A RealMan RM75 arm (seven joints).
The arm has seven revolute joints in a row. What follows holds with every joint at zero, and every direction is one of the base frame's.
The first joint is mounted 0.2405 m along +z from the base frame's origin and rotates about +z.
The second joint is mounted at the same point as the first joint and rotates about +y.
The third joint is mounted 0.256 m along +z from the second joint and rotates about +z.
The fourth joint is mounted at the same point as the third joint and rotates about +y.
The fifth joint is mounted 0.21 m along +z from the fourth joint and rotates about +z.
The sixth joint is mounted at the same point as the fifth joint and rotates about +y.
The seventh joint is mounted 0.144 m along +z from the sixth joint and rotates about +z.
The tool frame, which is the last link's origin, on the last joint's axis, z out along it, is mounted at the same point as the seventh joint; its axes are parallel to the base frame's.
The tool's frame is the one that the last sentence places.
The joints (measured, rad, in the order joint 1, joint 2, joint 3, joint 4, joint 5, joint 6, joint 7), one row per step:
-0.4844, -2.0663, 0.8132, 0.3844, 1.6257, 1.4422, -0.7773
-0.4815, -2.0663, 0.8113, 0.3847, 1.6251, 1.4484, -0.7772
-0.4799, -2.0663, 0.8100, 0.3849, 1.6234, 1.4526, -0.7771
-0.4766, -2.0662, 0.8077, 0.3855, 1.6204, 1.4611, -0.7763
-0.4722, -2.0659, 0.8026, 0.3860, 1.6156, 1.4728, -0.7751
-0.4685, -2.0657, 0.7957, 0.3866, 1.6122, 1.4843, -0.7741
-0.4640, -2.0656, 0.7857, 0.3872, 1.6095, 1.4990, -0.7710
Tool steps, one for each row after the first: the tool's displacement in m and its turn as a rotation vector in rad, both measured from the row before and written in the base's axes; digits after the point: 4 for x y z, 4 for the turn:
-0.0003, -0.0011, 0.0005, -0.0002, -0.0048, -0.0007
0.0000, -0.0005, 0.0005, 0.0008, -0.0041, -0.0006
0.0000, -0.0011, 0.0009, 0.0017, -0.0073, -0.0019
-0.0001, -0.0013, 0.0016, 0.0043, -0.0112, -0.0016
0.0000, -0.0011, 0.0017, 0.0048, -0.0110, -0.0016
-0.0001, -0.0015, 0.0021, 0.0069, -0.0126, -0.0033

